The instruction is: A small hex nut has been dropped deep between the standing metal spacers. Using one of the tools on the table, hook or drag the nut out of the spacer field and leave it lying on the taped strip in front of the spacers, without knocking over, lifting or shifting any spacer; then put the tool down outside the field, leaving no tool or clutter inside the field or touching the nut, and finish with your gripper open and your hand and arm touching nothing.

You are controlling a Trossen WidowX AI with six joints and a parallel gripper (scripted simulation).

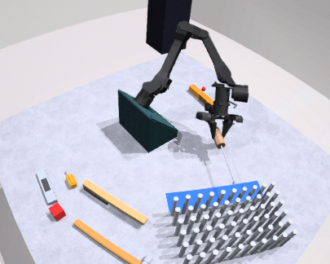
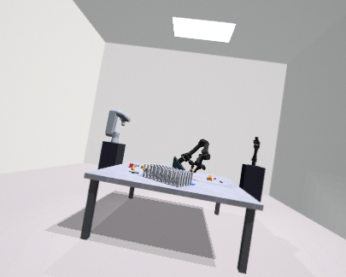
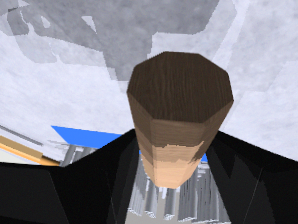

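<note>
Right now the wooden-handled screwdriver is 9 cm ahead of my gripper tip and 4 cm to the right of it. Also, from my gripper tip: thin metal piece 19 cm behind, 31 cm to the left, 8 cm below; then orange bar 29 cm behind, 19 cm to the left, 7 cm below; then blue strip 17 cm ahead, 13 cm to the right, 8 cm below.
</note>
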